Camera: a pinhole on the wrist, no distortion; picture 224 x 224 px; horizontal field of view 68.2 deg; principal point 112.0 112.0 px. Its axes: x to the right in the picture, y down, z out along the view. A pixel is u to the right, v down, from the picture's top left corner.
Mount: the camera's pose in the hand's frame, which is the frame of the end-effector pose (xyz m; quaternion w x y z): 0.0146 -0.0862 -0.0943 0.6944 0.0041 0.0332 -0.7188
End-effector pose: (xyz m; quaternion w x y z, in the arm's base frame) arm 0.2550 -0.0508 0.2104 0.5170 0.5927 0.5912 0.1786
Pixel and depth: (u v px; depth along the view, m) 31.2 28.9 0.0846
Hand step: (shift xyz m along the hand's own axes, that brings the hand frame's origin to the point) -0.0230 -0.0481 -0.0060
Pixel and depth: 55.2 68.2 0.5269
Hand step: -0.0971 0.0709 0.4467
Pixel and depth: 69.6 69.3 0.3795
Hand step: -0.0645 -0.0061 0.2935
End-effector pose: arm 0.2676 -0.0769 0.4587 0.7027 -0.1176 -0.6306 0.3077
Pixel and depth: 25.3 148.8 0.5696
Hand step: 0.1747 0.1771 0.4842
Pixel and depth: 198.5 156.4 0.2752
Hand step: 0.0943 -0.2470 0.1697
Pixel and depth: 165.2 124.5 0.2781
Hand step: 0.0436 -0.1910 0.1776
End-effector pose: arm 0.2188 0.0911 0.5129 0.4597 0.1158 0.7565 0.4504
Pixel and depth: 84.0 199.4 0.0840
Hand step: 0.0628 -0.0780 -0.0116
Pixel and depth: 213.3 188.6 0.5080
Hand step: 0.2589 -0.4317 0.3865
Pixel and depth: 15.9 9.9 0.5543
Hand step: -0.2933 0.2170 0.4899
